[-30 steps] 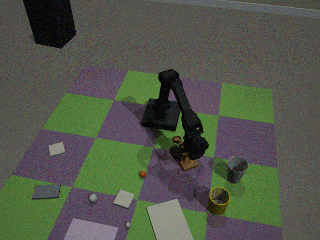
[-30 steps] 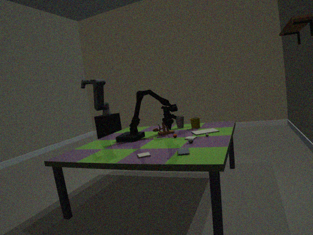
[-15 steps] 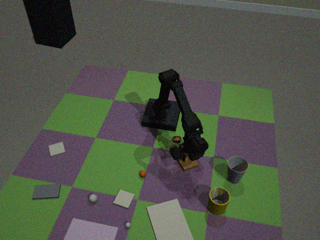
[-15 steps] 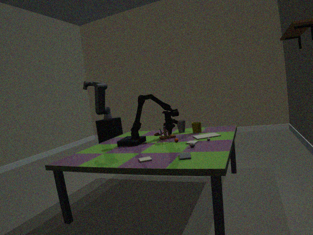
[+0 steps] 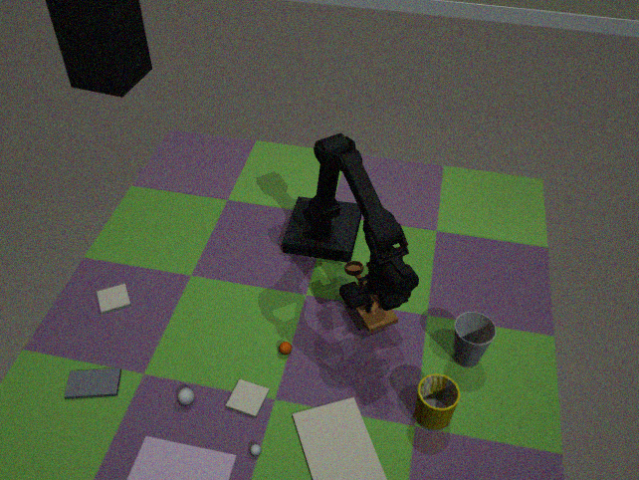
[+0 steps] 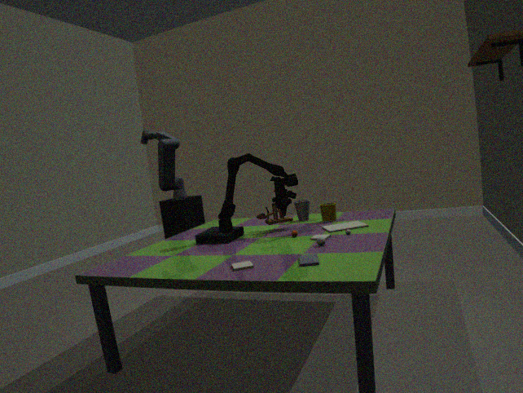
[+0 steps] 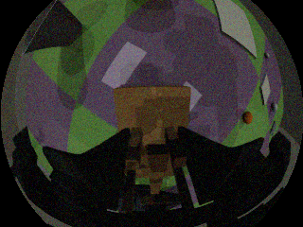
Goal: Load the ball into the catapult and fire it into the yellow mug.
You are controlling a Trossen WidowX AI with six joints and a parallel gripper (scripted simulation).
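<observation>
Now: the orange ball 19 cm to the right of my gripper tip, 15 cm ahead of it and 6 cm below it. From my gripper tip the other things lie so: yellow mug (20 cm ahead, 19 cm to the left, 5 cm below); white sheet (35 cm ahead, 7 cm below, 1 cm to the left); wooden catapult (6 cm behind, 4 cm to the right, 2 cm above).
</observation>
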